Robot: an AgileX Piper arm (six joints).
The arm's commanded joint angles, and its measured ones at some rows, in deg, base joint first. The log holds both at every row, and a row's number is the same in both.
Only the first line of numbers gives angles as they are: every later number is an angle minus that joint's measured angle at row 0.
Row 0, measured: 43.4 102.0 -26.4 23.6 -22.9 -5.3
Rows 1 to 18, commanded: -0.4 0.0 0.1 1.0 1.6 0.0; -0.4 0.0 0.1 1.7 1.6 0.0; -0.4 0.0 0.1 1.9 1.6 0.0; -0.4 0.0 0.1 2.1 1.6 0.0; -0.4 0.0 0.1 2.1 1.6 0.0; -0.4 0.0 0.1 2.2 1.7 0.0; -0.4 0.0 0.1 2.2 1.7 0.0; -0.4 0.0 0.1 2.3 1.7 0.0; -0.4 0.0 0.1 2.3 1.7 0.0; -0.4 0.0 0.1 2.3 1.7 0.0; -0.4 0.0 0.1 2.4 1.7 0.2; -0.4 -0.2 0.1 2.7 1.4 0.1; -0.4 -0.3 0.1 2.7 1.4 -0.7; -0.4 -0.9 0.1 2.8 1.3 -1.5; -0.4 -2.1 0.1 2.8 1.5 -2.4; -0.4 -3.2 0.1 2.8 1.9 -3.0; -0.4 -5.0 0.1 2.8 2.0 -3.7; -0.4 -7.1 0.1 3.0 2.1 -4.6
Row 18, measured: 0.0 -1.4 0.0 2.6 1.4 -1.4
